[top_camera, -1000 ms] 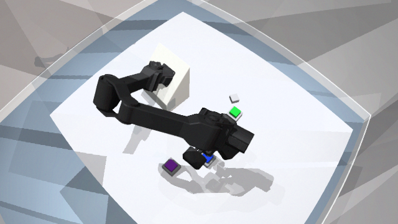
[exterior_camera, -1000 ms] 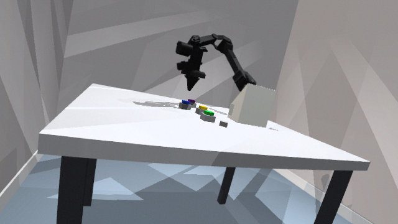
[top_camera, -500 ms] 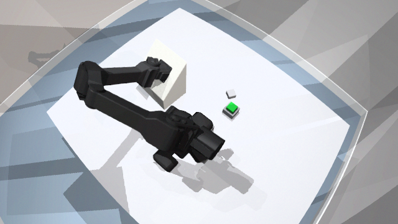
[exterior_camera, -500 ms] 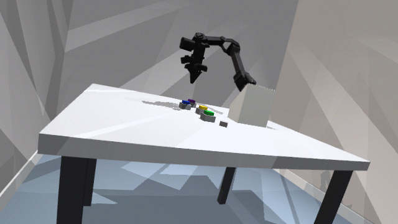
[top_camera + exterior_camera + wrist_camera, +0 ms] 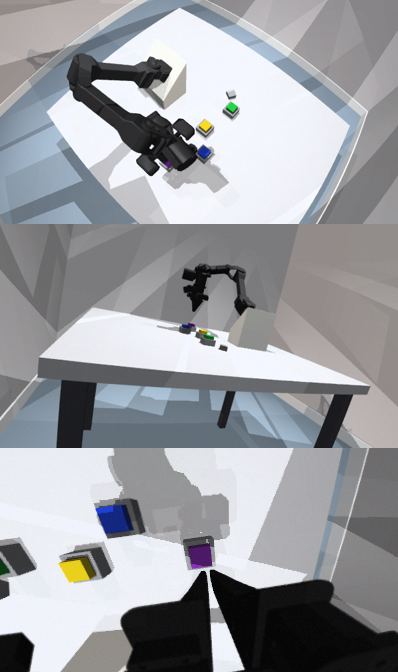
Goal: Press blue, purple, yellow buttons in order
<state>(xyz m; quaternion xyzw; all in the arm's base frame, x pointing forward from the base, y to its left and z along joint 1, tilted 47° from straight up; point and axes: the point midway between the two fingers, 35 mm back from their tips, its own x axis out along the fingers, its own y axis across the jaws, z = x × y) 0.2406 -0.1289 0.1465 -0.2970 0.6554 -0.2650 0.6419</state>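
The purple button lies 1 cm behind my gripper tip and 7 cm below it. From my gripper tip the other things lie so: green button 1 cm ahead, 31 cm to the left, 7 cm below; then blue button 6 cm ahead, 11 cm to the left, 7 cm below; then yellow button 1 cm behind, 19 cm to the left, 7 cm below.
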